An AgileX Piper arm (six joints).
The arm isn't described. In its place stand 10 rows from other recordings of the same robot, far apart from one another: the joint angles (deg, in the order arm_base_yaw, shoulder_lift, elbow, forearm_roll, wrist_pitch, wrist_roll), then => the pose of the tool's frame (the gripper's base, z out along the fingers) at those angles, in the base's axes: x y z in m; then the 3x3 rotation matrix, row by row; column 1 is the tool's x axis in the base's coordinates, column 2 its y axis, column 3 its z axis.
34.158 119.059 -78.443 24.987 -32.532 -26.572 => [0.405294 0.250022 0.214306], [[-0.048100 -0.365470 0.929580], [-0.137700 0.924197 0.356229], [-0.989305 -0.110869 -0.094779]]
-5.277 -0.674 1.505 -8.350 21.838 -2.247 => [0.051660 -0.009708 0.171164], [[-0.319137 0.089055 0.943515], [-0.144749 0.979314 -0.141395], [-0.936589 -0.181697 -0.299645]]
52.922 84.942 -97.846 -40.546 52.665 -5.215 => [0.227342 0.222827 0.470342], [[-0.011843 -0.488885 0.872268], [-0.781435 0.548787 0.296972], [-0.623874 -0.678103 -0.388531]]
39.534 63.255 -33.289 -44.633 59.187 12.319 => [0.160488 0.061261 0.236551], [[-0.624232 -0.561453 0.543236], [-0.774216 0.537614 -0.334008], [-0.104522 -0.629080 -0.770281]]
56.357 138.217 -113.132 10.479 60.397 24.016 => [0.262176 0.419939 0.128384], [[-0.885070 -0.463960 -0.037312], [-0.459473 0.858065 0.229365], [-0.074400 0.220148 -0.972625]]
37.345 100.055 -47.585 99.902 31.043 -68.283 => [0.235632 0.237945 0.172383], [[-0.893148 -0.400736 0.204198], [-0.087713 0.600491 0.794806], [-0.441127 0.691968 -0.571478]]
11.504 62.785 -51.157 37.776 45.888 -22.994 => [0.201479 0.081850 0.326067], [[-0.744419 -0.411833 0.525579], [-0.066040 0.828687 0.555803], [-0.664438 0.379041 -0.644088]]
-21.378 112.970 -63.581 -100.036 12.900 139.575 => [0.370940 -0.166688 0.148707], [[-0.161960 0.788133 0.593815], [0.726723 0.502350 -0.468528], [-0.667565 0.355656 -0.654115]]
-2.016 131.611 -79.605 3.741 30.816 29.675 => [0.422577 -0.011831 0.051189], [[-0.804914 0.553948 0.212731], [0.571380 0.820275 0.025957], [-0.160119 0.142444 -0.976766]]
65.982 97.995 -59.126 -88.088 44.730 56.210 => [0.201107 0.294055 0.237978], [[0.011678 -0.479922 0.877234], [-0.875849 0.418365 0.240541], [-0.482444 -0.771133 -0.415453]]
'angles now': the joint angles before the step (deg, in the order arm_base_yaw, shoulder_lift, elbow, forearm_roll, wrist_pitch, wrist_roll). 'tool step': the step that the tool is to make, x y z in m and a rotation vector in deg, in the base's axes. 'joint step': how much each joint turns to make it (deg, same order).
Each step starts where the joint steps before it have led.
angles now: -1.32 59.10 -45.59 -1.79 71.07 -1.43
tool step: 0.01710 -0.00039 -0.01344 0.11 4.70 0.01
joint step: 0.00 5.76 -0.65 0.00 -0.40 0.00
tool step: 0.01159 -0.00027 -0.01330 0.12 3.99 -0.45
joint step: 0.00 4.48 -0.14 0.00 -0.33 0.46
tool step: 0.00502 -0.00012 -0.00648 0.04 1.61 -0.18
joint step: 0.00 1.99 0.00 0.00 -0.37 0.19
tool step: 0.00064 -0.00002 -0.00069 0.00 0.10 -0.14
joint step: 0.00 0.21 0.00 0.00 -0.11 0.14
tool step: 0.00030 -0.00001 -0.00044 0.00 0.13 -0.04
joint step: 0.00 0.14 0.00 0.00 0.00 0.04
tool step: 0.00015 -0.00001 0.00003 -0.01 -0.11 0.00
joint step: 0.00 -0.01 0.00 -0.01 -0.10 0.01
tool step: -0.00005 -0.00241 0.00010 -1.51 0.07 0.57
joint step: 0.00 0.01 0.00 -1.61 0.03 -0.02
